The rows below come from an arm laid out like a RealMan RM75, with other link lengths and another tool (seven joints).
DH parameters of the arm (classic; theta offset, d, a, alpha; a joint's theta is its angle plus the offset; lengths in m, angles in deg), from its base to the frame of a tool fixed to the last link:
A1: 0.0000 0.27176 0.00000 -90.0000
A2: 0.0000 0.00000 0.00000 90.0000
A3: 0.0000 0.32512 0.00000 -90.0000
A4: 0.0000 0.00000 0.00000 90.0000
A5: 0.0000 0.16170 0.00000 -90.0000
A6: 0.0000 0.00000 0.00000 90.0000
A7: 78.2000 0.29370 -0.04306 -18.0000
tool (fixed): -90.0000 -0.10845 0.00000 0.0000
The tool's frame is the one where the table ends.
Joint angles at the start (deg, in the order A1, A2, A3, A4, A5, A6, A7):
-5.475 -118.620 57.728 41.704 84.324 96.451 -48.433
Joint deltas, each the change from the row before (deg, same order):
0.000 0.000 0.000 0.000 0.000 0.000 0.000
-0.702 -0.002 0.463 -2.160 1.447 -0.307 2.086
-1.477 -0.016 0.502 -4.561 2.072 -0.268 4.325
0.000 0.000 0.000 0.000 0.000 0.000 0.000
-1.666 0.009 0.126 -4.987 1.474 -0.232 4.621
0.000 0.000 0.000 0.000 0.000 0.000 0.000
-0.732 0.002 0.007 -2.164 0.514 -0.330 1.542
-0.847 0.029 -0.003 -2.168 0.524 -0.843 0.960
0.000 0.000 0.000 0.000 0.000 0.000 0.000
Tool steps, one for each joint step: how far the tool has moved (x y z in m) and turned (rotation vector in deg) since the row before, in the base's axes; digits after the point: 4 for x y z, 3 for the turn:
0.0000 0.0000 0.0000 0.000 0.000 0.000
-0.0011 -0.0014 -0.0095 -1.185 1.044 -0.585
-0.0006 -0.0027 -0.0153 -1.628 1.220 -1.342
0.0000 0.0000 0.0000 0.000 0.000 0.000
0.0006 -0.0020 -0.0125 -0.977 0.668 -1.368
0.0000 0.0000 0.0000 0.000 0.000 0.000
-0.0003 -0.0002 -0.0052 -0.499 0.169 -0.119
-0.0016 0.0014 -0.0057 -0.691 0.347 0.488
0.0000 0.0000 0.0000 0.000 0.000 0.000

